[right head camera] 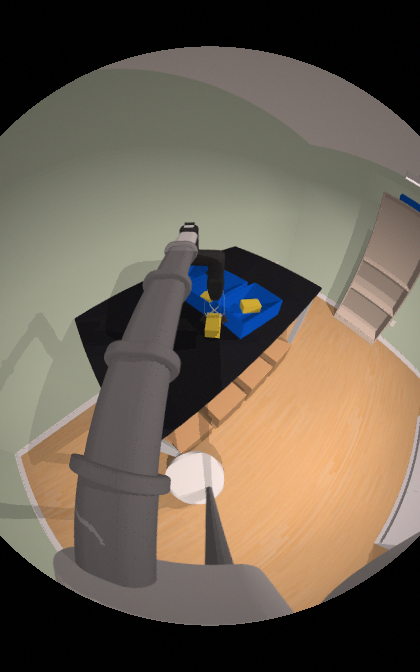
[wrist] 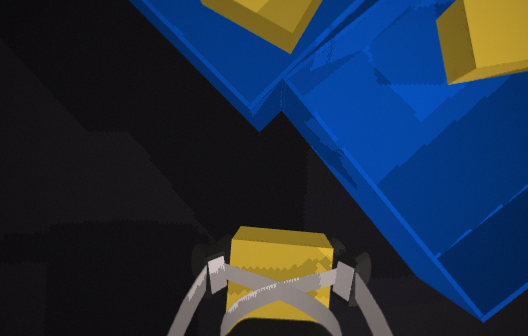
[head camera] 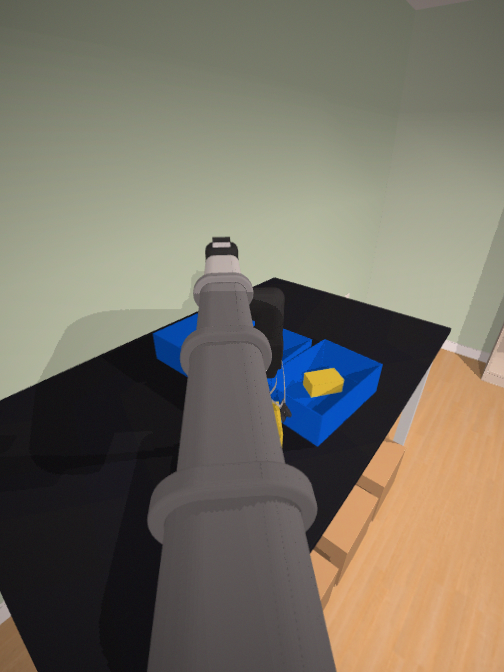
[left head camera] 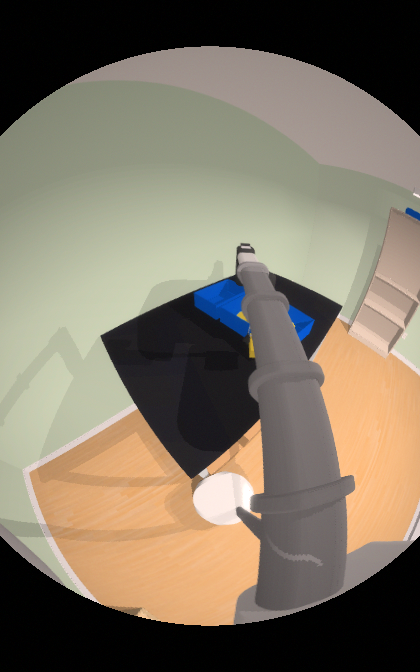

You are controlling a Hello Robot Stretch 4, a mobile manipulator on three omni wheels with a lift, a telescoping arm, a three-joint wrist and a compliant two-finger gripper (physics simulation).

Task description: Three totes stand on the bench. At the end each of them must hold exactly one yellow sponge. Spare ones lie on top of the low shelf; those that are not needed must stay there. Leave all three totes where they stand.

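Places are measured from the robot's base along level axes (x ahead, y left, z up), in metres.
Pixels of known places: gripper, fingertip midpoint: (right head camera: 213, 322) (wrist: 279, 256); robot's base, origin of the base link: (right head camera: 195, 476) (left head camera: 222, 497).
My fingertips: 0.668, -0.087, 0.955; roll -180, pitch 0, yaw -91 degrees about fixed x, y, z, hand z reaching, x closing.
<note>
For each thing: its top centre in the pictures, then the offset to it from my fingertips, as dx, dy, dz. Level surfaces: height alone.
- yellow sponge, middle of its top: (wrist: 275, 325) (head camera: 266, 416) (right head camera: 213, 320) (left head camera: 257, 340) -0.031, +0.002, +0.045
- bench, its level: dz -0.069
- right blue tote, middle of its top: (head camera: 323, 371) (right head camera: 249, 299) (left head camera: 285, 320) +0.142, -0.179, +0.031
- middle tote, middle of its top: (head camera: 258, 347) (right head camera: 216, 283) (left head camera: 251, 303) +0.280, -0.013, +0.031
- left tote, middle of its top: (head camera: 206, 326) (left head camera: 222, 289) (right head camera: 189, 269) +0.433, +0.150, +0.031
My gripper (right head camera: 214, 318) (wrist: 279, 256) is shut on a yellow sponge (head camera: 278, 426) (left head camera: 251, 347) (right head camera: 213, 327) (wrist: 280, 250) and holds it over the bench (head camera: 379, 325), beside the right and middle totes. The right blue tote (head camera: 347, 409) (right head camera: 262, 319) (wrist: 400, 235) holds one sponge (head camera: 323, 382) (right head camera: 250, 306) (wrist: 500, 35). The middle tote (head camera: 295, 341) (wrist: 215, 50) holds one sponge (right head camera: 206, 296) (wrist: 260, 15). The left tote (head camera: 169, 350) (left head camera: 205, 302) stands at the far left; no sponge shows in its visible part. The arm hides some of the totes in the head view.
Brown boxes (head camera: 347, 521) (right head camera: 227, 402) line the bench's front edge below. A white round object (left head camera: 220, 500) (right head camera: 192, 477) stands on the floor near the bench's near corner. A tall shelf unit (left head camera: 367, 342) (right head camera: 355, 327) stands at the right. The low shelf cannot be made out.
</note>
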